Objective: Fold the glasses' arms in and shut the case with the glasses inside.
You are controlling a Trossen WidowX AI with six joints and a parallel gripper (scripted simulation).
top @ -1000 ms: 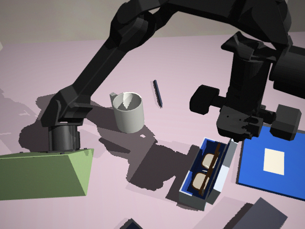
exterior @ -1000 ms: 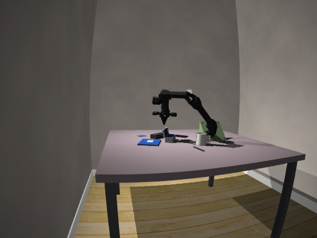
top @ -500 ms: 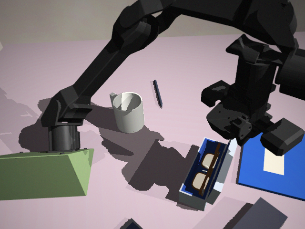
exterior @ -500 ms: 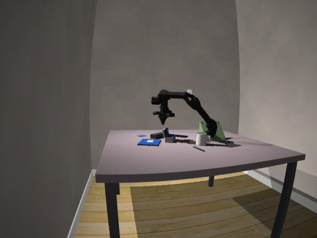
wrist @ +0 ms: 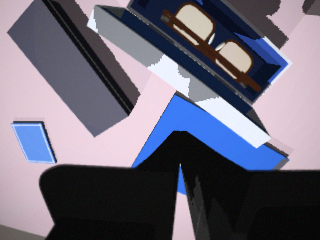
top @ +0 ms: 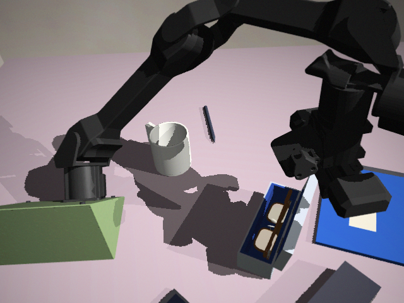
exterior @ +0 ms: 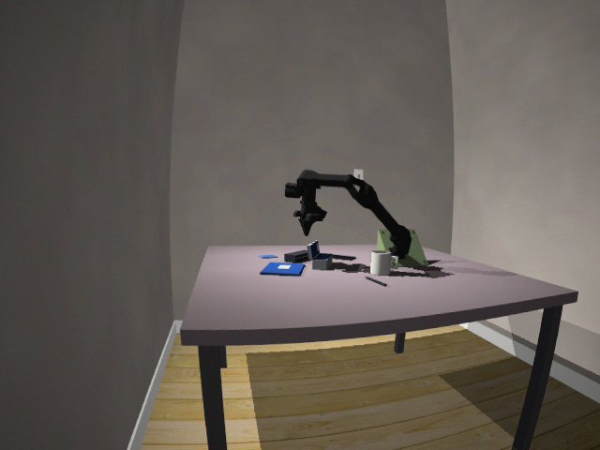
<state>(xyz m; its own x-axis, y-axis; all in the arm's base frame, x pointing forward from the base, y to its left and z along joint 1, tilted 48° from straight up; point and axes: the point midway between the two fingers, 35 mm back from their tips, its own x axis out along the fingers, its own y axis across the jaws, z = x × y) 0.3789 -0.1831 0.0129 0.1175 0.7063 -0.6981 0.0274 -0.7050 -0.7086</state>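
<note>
My hand is 3 cm past the glasses case lid, 1 cm to the right of it and 9 cm above it. The rest, counted from my hand: dark grey box (2 cm behind, 13 cm to the right, 14 cm below); white mug (23 cm behind, 24 cm to the left, 12 cm below); glasses case (5 cm behind, 2 cm to the left, 12 cm below).
</note>
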